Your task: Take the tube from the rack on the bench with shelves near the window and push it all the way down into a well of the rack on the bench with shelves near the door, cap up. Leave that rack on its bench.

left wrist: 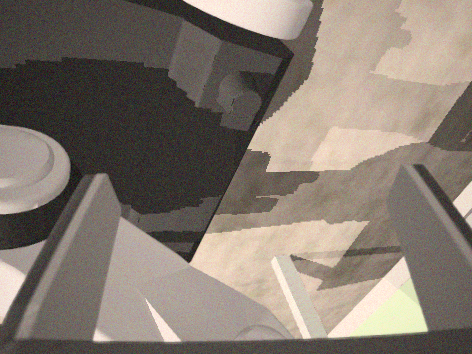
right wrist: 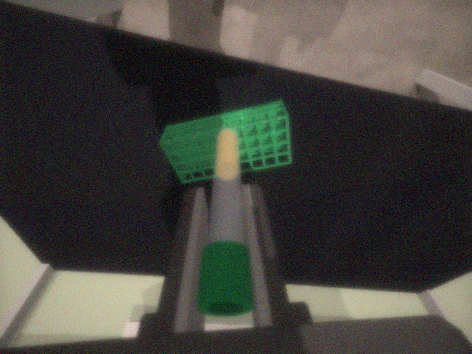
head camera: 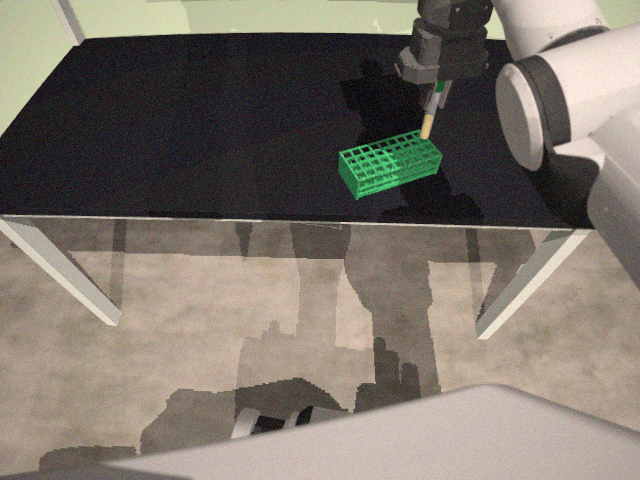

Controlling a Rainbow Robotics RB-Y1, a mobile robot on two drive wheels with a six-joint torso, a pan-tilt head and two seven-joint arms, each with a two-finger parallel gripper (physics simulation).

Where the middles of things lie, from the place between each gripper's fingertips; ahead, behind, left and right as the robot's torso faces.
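Labels:
Relative to my right hand, the green wire rack [head camera: 364,177] is 10 mm to the right, 120 mm ahead and 240 mm below.
Relative to my left hand, the green wire rack is 49 cm ahead, 50 cm to the right and 32 cm above.

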